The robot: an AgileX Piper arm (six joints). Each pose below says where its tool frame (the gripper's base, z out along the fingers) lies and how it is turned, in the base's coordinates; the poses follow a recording.
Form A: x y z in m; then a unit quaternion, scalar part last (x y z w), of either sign.
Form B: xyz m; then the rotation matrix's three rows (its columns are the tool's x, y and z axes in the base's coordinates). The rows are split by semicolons. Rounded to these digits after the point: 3 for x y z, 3 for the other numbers.
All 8 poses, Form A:
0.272 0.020 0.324 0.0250 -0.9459 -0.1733 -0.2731
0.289 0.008 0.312 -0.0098 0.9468 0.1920 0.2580
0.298 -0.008 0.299 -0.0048 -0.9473 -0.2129 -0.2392
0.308 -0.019 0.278 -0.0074 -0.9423 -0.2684 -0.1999
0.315 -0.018 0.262 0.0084 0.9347 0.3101 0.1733
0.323 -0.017 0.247 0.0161 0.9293 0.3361 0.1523
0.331 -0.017 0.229 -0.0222 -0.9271 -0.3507 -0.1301
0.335 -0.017 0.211 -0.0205 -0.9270 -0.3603 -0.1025
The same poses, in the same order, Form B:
0.272 0.020 0.324; -0.850 -0.142 0.508; 0.047 0.939 0.342; -0.525 0.314 -0.791
0.289 0.008 0.312; -0.867 -0.118 0.485; 0.081 0.926 0.369; -0.492 0.359 -0.793
0.298 -0.008 0.299; -0.886 -0.093 0.455; 0.111 0.909 0.401; -0.451 0.406 -0.795
0.308 -0.019 0.278; -0.920 -0.093 0.381; 0.121 0.856 0.503; -0.373 0.509 -0.776
0.315 -0.018 0.262; -0.940 -0.092 0.329; 0.123 0.808 0.577; -0.319 0.583 -0.748
0.323 -0.017 0.247; -0.953 -0.072 0.294; 0.132 0.774 0.620; -0.272 0.630 -0.728
0.331 -0.017 0.229; -0.965 -0.050 0.257; 0.132 0.753 0.645; -0.226 0.656 -0.720
0.335 -0.017 0.211; -0.978 -0.036 0.205; 0.112 0.740 0.664; -0.175 0.672 -0.719

